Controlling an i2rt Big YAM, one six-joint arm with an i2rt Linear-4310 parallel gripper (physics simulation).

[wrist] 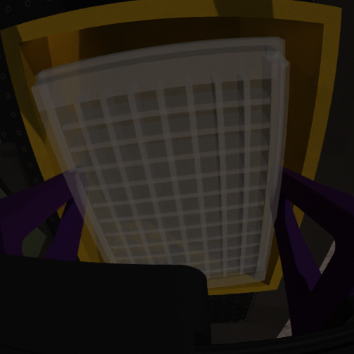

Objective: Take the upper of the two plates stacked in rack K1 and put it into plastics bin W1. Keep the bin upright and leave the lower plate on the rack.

In view: the gripper [177,176] and a translucent plate [173,153].
